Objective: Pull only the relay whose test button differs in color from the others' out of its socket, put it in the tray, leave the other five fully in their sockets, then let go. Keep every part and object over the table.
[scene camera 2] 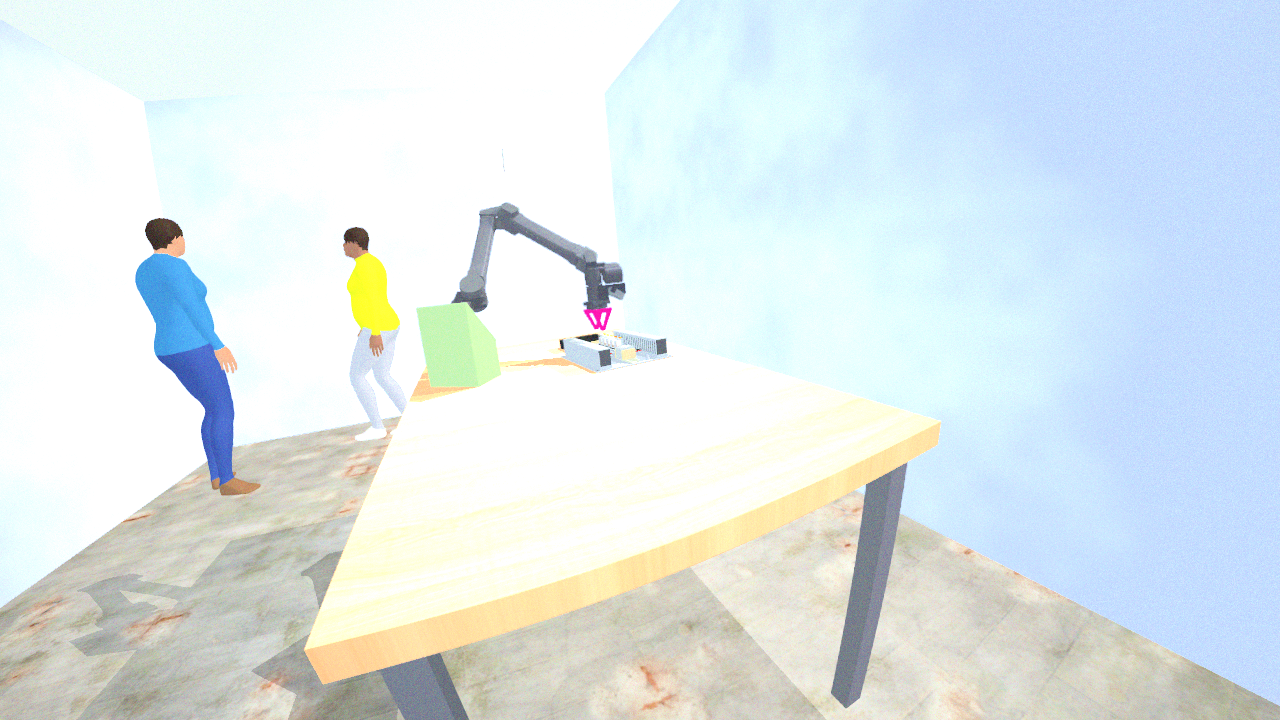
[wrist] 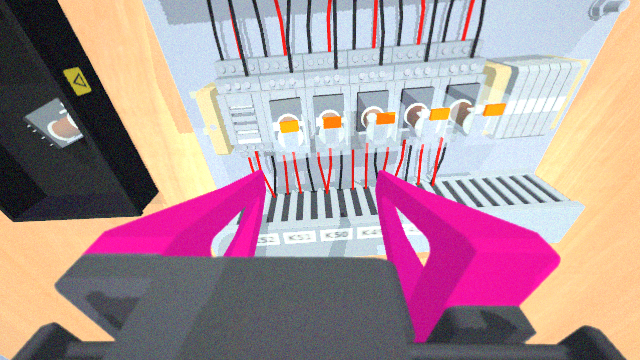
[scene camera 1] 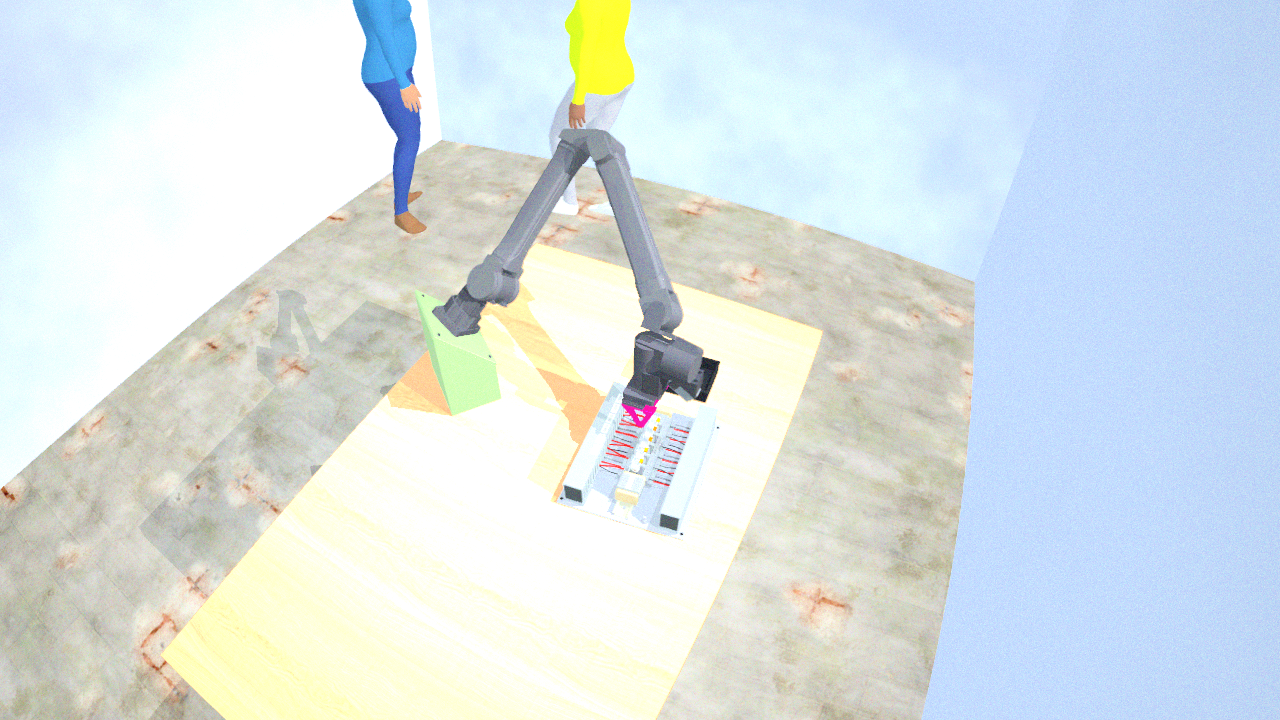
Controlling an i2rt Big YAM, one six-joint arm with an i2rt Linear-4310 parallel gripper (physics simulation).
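Frame: origin at the arm's base, x down, y left, z ahead, level; centimetres.
Seen in the pictures: gripper, fingertip midpoint: (scene camera 2: 599, 329) (wrist: 320, 180) (scene camera 1: 645, 415); arm's base, origin of the base link: (scene camera 2: 454, 324) (scene camera 1: 454, 322).
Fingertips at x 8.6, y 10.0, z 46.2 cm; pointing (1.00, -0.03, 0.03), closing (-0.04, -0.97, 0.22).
Offsets run from my fingertips to a thing's top centre. "*": to the spot under its first point.
A loose clear-cased relay @[dx +6.7, dy +19.0, dz -3.8 cm] (wrist: 56, 124) with a copper coil and pins lies in the black tray @[dx +5.5, dy +21.4, dz -4.5 cm] (wrist: 117, 160) (scene camera 1: 710, 379) (scene camera 2: 583, 338); its test button cannot be made out. The leftmost socket @[* dx +5.9, dy +5.5, dz +0.2 cm] (wrist: 243, 117) of the row in the wrist view is empty. The other sockets hold upright clear relays @[dx +2.1, dy -0.4, dz +1.8 cm] (wrist: 331, 131) with orange to amber buttons; they look seated, though small depth differences cannot be judged. My gripper (wrist: 320, 180) (scene camera 1: 640, 423) (scene camera 2: 598, 328), with magenta fingers, is partly open and empty. It hangs above the panel, near the tray end of the row.
The grey panel @[* dx +8.8, dy +3.7, dz +6.7 cm] (wrist: 285, 15) carries red and black wires, wiring ducts (wrist: 505, 192) (scene camera 1: 693, 470) on both sides, and terminal blocks @[dx +4.4, dy -12.8, dz +5.6 cm] (wrist: 532, 100) beyond the relays. A green wedge-shaped block (scene camera 1: 469, 380) (scene camera 2: 456, 349) stands at the arm's base. Two people stand beyond the table (scene camera 1: 402, 582) (scene camera 2: 617, 474).
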